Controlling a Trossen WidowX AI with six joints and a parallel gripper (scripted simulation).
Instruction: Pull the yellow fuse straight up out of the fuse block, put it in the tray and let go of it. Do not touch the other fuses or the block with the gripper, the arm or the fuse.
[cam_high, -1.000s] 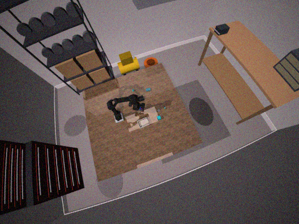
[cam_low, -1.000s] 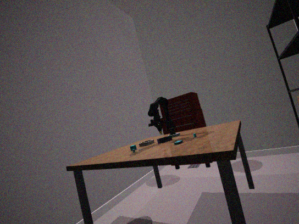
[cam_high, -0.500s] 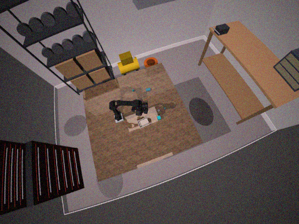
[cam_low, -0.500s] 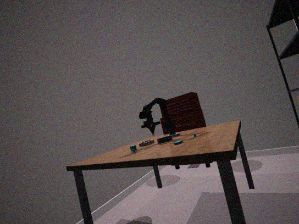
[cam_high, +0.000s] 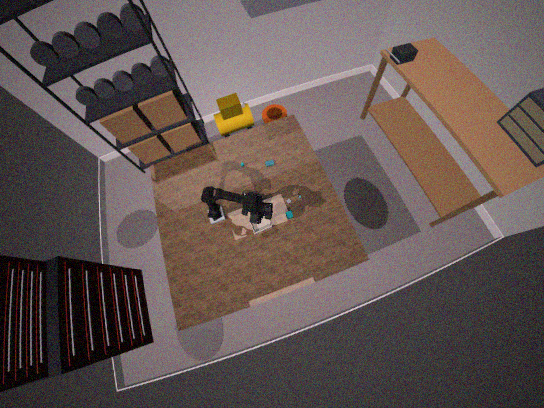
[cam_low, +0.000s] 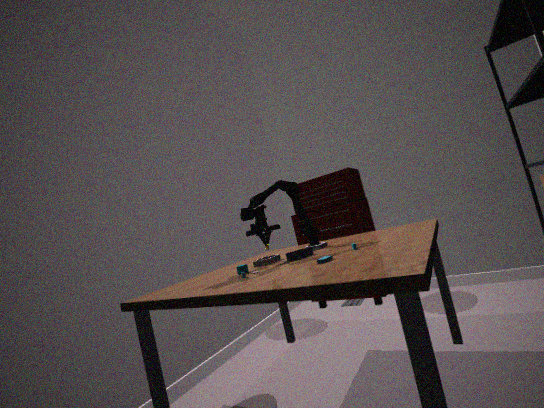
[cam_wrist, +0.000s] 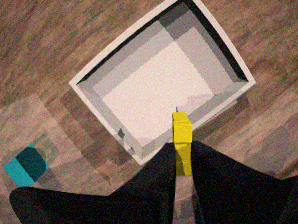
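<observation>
My gripper tip is now 10 mm past the white tray, 20 mm to the left of it and 90 mm above it.
</observation>
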